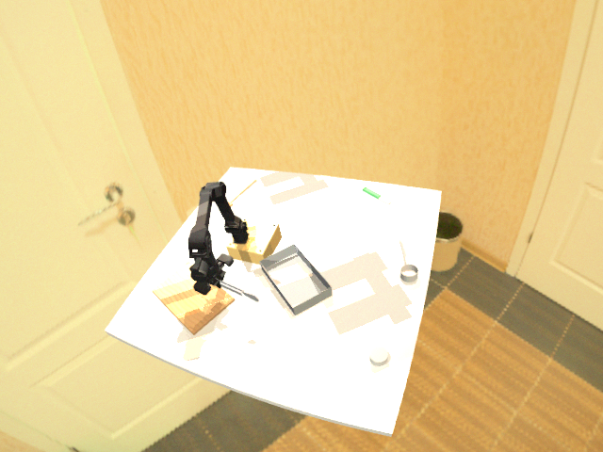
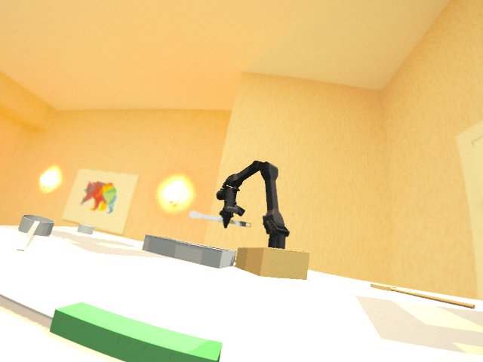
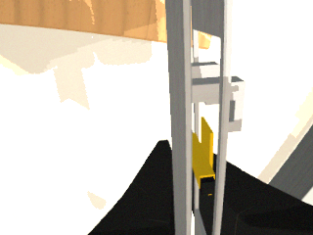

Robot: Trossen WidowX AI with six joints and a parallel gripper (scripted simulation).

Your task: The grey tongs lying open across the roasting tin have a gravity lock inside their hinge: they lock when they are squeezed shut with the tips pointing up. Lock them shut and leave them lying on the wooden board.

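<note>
My gripper tip is now 21 cm past the wooden board, 15 cm above it and 6 cm to the right of it. From my gripper tip the other things lie so: grey roasting tin (24 cm ahead, 17 cm to the left, 13 cm below); then yellow lock piece (4 cm above, 2 cm behind, 1 cm to the left); then white dish (61 cm ahead, 18 cm to the right, 14 cm below).
</note>
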